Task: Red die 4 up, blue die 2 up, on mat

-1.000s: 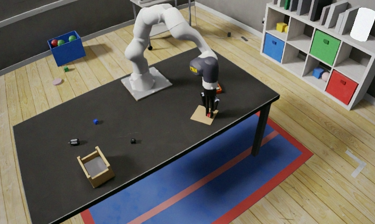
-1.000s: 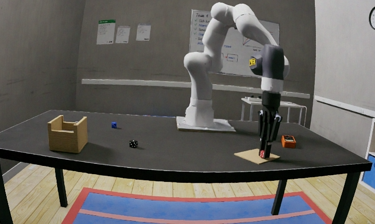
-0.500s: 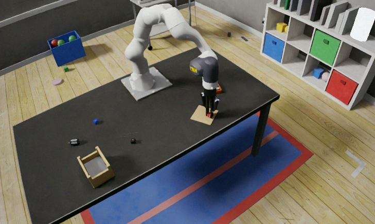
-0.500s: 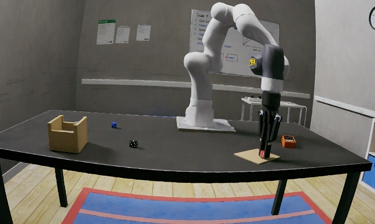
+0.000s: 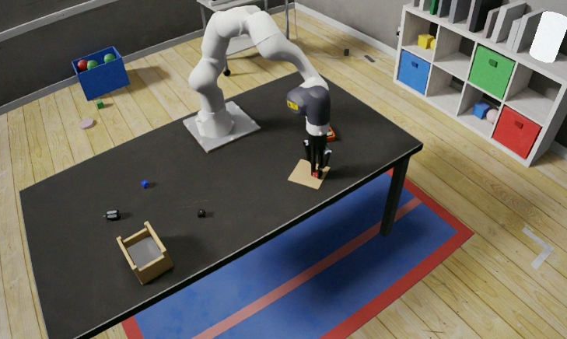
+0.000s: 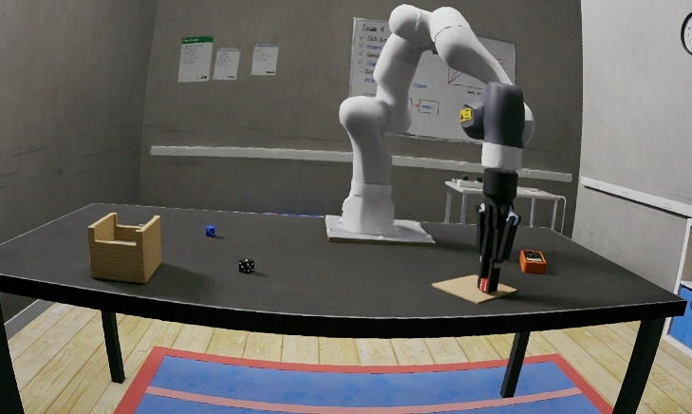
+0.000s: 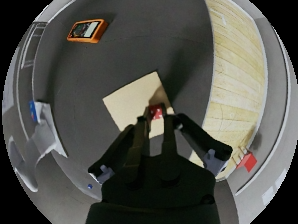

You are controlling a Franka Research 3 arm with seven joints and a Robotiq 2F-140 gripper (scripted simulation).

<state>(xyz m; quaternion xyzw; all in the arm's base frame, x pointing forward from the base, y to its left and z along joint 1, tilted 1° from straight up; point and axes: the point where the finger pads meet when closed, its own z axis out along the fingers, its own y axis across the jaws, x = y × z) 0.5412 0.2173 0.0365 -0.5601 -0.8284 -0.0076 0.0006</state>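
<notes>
Now: the red die 2 cm below my hand. Also, from my hand: black die: 51 cm to the right, 8 cm behind, 3 cm below; tan mat: 4 cm below, 3 cm behind, 1 cm to the right; orange device: 22 cm behind, 20 cm to the left, 3 cm below.
</notes>
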